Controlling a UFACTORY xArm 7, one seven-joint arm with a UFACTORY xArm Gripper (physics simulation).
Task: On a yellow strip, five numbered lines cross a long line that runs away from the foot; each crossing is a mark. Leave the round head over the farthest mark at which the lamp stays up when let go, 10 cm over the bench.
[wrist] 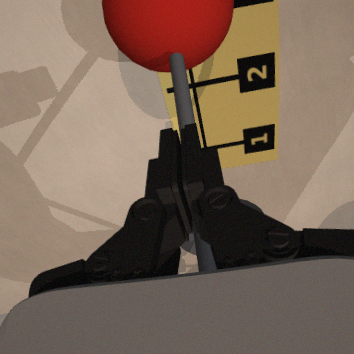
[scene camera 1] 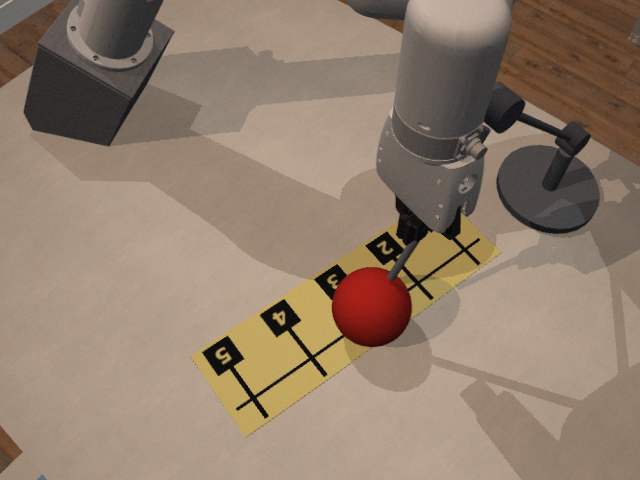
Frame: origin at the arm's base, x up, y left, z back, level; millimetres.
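Where they show: gripper, fingertip midpoint: (wrist: pixel 184 150) (scene camera 1: pixel 411 234); arm's base, origin of the base link: (scene camera 1: pixel 110 35).
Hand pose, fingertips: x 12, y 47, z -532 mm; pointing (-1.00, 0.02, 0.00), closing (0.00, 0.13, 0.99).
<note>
Things, the pixels of their top centre, and the offset from my fingertips. "spot": a spot on its surface instead. Level surfaces: height alone.
- lamp's round red head, surface spot: (wrist: pixel 167 30) (scene camera 1: pixel 379 286) spot: dx -80, dy -36, dz +4 mm
- lamp's dark round base, surface spot: (scene camera 1: pixel 522 206) spot: dx -167, dy +252, dz -30 mm
- dark counterweight, surface spot: (scene camera 1: pixel 505 107) spot: dx +155, dy +81, dz -21 mm
- pivot, surface spot: (scene camera 1: pixel 572 137) spot: dx -45, dy +303, dz -37 mm
- bench, its level: dx -181 mm
The lamp's round red head (scene camera 1: pixel 371 306) (wrist: pixel 167 30) hangs above the yellow strip (scene camera 1: pixel 258 330) (wrist: pixel 260 112) and hides the crossing of line 3 in the scene view. Its thin grey rod (scene camera 1: pixel 402 262) (wrist: pixel 181 90) slopes up from the head and passes behind the fingers. My gripper (scene camera 1: pixel 412 236) (wrist: pixel 184 150) is shut at the rod, above the strip's near end by numbers 1 and 2; its fingers are together with nothing between them. The lamp's dark round base (scene camera 1: pixel 522 206) stands beyond the strip's number 1 end. The head's exact height cannot be told.
A dark counterweight (scene camera 1: pixel 505 107) sits at the rear of the lamp, beside my wrist, joined by a bar to the pivot (scene camera 1: pixel 572 137) over the post. The arm's grey mount (scene camera 1: pixel 72 93) is at the upper left. Shadows cross the bench (scene camera 1: pixel 155 289).
</note>
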